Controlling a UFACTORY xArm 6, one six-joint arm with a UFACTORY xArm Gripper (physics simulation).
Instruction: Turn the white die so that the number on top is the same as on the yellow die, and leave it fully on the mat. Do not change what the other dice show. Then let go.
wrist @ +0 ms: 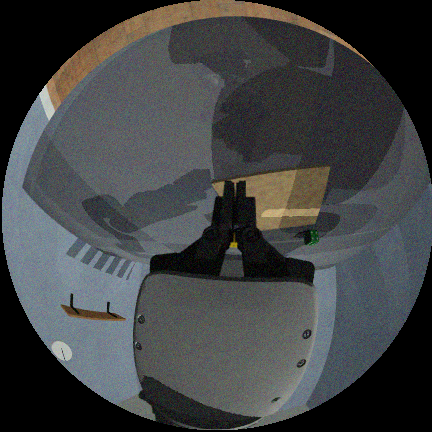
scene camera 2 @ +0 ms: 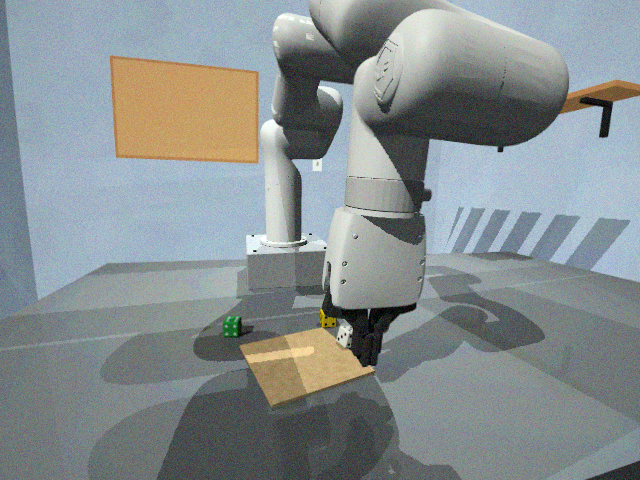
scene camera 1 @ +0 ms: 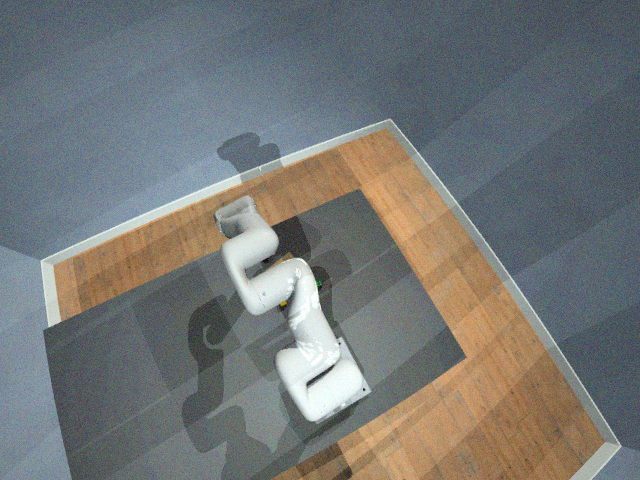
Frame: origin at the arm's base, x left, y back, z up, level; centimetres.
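Seen in the pictures: gripper, between the fingertips: (wrist: pixel 235 192) (scene camera 2: pixel 364 359) (scene camera 1: pixel 265 259); arm's base, origin of its link: (scene camera 2: pixel 283 241).
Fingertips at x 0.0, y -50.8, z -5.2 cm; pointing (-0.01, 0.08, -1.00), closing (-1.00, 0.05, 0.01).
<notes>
Offsets run from my fingertips to a thing's middle.
My gripper (scene camera 2: pixel 369 362) (wrist: pixel 235 192) is shut and empty, pointing down at the mat's right corner in scene camera 2. The white die {dx +2.5, dy +10.5, dz -2.8 cm} (scene camera 2: pixel 344 335) is left of and behind the fingers, at the mat's back right edge, partly hidden by them. It looks tilted; its top number and whether it rests on the mat cannot be told. It does not show in the wrist view. The yellow die {dx +1.9, dy +18.3, dz -3.0 cm} (scene camera 2: pixel 327 318) (wrist: pixel 233 244) (scene camera 1: pixel 282 303) stands behind the mat, its top too small to read. The tan mat {dx -5.1, dy +8.4, dz -4.1 cm} (scene camera 2: pixel 330 366) (wrist: pixel 280 190) lies flat.
A green die {dx -14.2, dy +18.7, dz -3.0 cm} (scene camera 2: pixel 232 326) (wrist: pixel 311 237) (scene camera 1: pixel 318 283) stands left of the mat's back corner in scene camera 2. The robot's base block (scene camera 2: pixel 284 268) is farther back. An orange panel (scene camera 2: pixel 186 108) and a shelf (scene camera 2: pixel 615 90) (wrist: pixel 92 315) are on the walls.
</notes>
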